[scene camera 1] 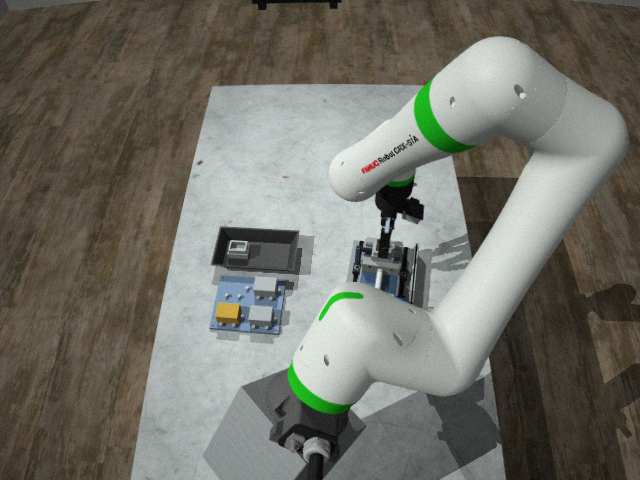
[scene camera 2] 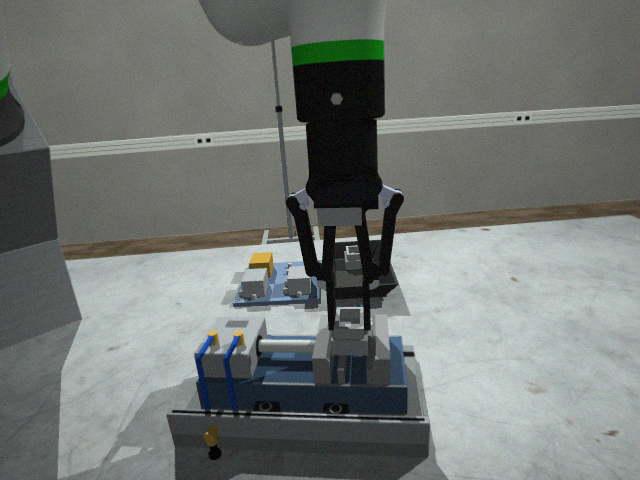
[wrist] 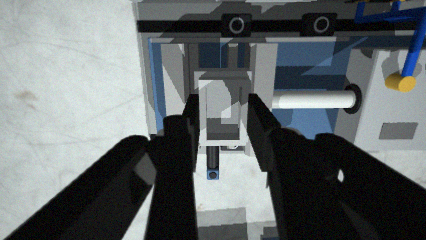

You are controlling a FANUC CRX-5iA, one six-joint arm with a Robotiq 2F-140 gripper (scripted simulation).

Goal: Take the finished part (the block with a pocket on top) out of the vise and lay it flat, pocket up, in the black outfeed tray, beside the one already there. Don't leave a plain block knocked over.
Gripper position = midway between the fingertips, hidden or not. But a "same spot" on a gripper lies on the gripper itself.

The gripper shows in scene camera 1 (383, 250), in scene camera 2 and in the wrist view. The same spot on the gripper: (wrist: 372, 193) is (scene camera 2: 311, 246).
